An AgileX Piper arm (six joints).
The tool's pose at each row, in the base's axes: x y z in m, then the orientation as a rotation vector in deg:
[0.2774, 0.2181, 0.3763, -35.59, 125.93, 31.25]
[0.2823, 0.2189, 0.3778, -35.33, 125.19, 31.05]
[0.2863, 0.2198, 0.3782, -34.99, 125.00, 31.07]
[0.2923, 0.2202, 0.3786, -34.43, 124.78, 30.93]
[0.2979, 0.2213, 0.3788, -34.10, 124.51, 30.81]
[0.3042, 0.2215, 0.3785, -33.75, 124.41, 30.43]
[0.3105, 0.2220, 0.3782, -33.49, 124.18, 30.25]
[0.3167, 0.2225, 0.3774, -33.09, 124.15, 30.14]
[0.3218, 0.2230, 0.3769, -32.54, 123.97, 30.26]
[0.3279, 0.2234, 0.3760, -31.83, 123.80, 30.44]
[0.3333, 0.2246, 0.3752, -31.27, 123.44, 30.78]
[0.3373, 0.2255, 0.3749, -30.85, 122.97, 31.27]
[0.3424, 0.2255, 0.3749, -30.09, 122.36, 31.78]
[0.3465, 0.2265, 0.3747, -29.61, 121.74, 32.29]
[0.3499, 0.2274, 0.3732, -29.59, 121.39, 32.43]
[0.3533, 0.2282, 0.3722, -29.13, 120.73, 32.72]
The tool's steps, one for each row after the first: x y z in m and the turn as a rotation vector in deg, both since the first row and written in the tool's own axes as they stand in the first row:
[-0.0042, -0.0020, 0.0023, 0.24, -0.76, -0.16]
[-0.0071, -0.0035, 0.0048, 0.35, -1.05, 0.00]
[-0.0110, -0.0067, 0.0082, 0.65, -1.43, 0.24]
[-0.0147, -0.0091, 0.0118, 0.85, -1.79, 0.32]
[-0.0182, -0.0126, 0.0156, 1.25, -1.98, 0.38]
[-0.0217, -0.0160, 0.0196, 1.47, -2.27, 0.40]
[-0.0249, -0.0194, 0.0239, 1.70, -2.42, 0.61]
[-0.0276, -0.0221, 0.0273, 1.80, -2.78, 0.95]
[-0.0305, -0.0255, 0.0316, 1.92, -3.17, 1.41]
[-0.0334, -0.0279, 0.0357, 1.87, -3.70, 1.77]
[-0.0357, -0.0296, 0.0387, 1.67, -4.29, 2.06]
[-0.0387, -0.0326, 0.0416, 1.56, -5.12, 2.53]
[-0.0412, -0.0342, 0.0445, 1.36, -5.86, 2.81]
[-0.0422, -0.0358, 0.0479, 1.26, -6.20, 2.76]
[-0.0436, -0.0373, 0.0508, 1.21, -6.96, 2.94]

